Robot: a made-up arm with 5 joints.
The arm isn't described. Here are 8 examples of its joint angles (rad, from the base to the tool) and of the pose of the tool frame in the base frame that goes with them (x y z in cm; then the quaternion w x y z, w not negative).
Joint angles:
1: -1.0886 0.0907 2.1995 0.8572 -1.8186
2: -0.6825 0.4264 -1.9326 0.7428 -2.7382
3: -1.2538 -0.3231 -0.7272 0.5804 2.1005
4: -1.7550 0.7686 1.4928 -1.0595 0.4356
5: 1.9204 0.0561 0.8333 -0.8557 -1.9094
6: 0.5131 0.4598 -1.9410 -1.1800 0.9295
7: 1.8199 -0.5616 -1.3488 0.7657 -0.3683
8: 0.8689 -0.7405 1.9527 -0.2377 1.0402
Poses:
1: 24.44 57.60 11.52 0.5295 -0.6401 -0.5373 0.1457
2: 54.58 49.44 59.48 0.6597 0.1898 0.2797 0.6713
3: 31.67 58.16 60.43 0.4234 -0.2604 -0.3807 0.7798
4: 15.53 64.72 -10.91 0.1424 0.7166 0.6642 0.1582
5: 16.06 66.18 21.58 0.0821 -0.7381 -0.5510 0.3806
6: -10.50 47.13 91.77 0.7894 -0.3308 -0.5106 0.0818
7: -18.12 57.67 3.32 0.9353 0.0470 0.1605 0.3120
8: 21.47 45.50 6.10 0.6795 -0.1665 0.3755 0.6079
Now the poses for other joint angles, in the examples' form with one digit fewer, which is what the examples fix.
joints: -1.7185 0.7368 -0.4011 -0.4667 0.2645
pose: 48.7 68.6 31.9 0.241 -0.876 -0.355 0.220
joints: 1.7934 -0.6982 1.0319 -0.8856 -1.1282
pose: 32.7 38.4 0.7 0.425 -0.688 -0.002 0.589
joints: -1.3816 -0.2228 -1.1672 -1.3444 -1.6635
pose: 48.7 65.9 53.4 0.091 -0.850 -0.452 0.256
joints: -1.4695 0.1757 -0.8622 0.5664 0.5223
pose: 45.0 60.5 46.5 0.154 -0.620 -0.670 0.379
